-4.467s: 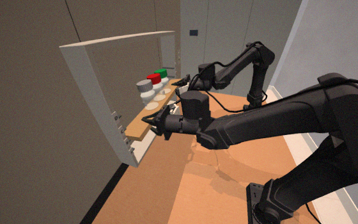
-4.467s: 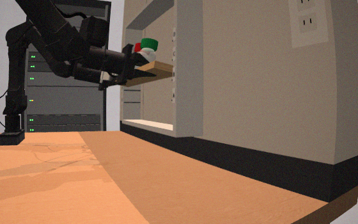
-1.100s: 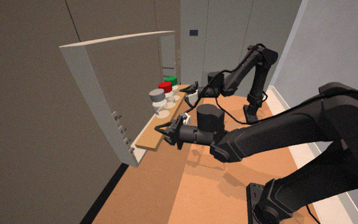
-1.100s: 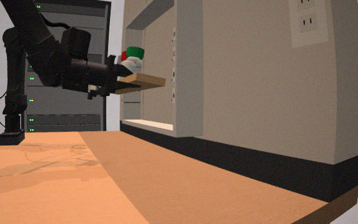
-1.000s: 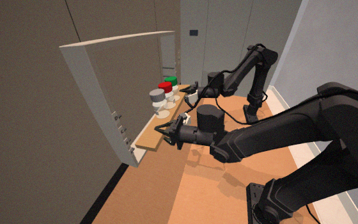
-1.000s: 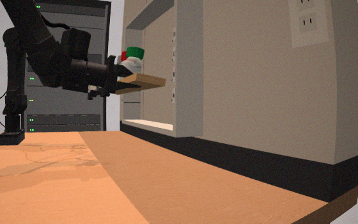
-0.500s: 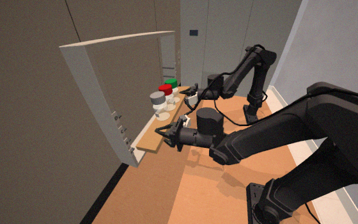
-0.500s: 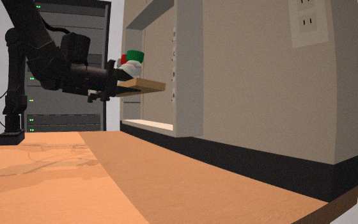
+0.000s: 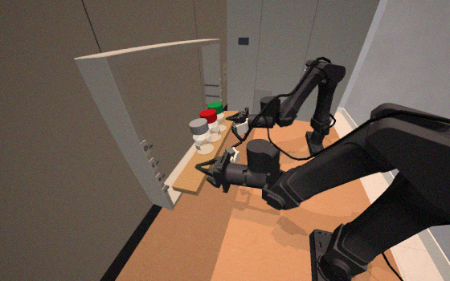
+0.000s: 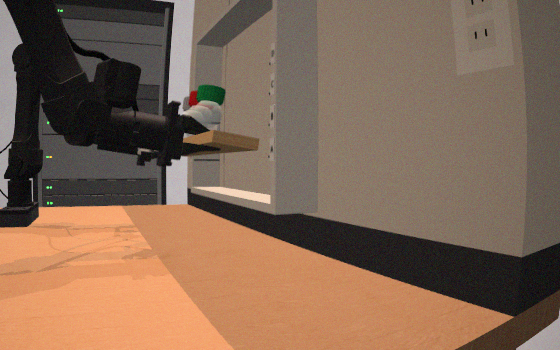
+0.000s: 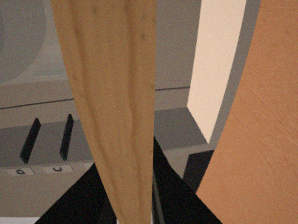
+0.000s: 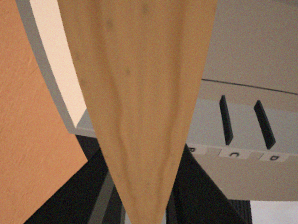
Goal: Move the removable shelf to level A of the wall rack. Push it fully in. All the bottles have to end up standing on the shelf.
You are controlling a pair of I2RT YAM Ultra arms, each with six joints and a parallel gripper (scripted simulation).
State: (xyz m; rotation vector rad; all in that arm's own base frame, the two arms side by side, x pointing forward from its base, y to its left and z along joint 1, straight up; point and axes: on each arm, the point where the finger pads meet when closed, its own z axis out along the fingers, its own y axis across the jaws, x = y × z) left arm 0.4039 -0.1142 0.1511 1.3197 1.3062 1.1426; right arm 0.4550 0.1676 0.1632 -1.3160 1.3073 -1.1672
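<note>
My left gripper is now 7 cm to the left of the grey-capped bottle, 6 cm below it and 2 cm short of it. Round my left hand: green-capped bottle: 20 cm to the right, 6 cm above, 3 cm ahead; then wall rack: 14 cm to the right, 11 cm ahead, 10 cm above; then wooden shelf: 15 cm to the right, 2 cm ahead.
Right now my right hand is 90 mm to the right of the green-capped bottle and 60 mm below it. The rest, counted from my right hand: wall rack (90 mm ahead, 160 mm to the left, 100 mm above); then wooden shelf (10 mm behind, 150 mm to the left); then grey-capped bottle (220 mm to the left, 50 mm above).
</note>
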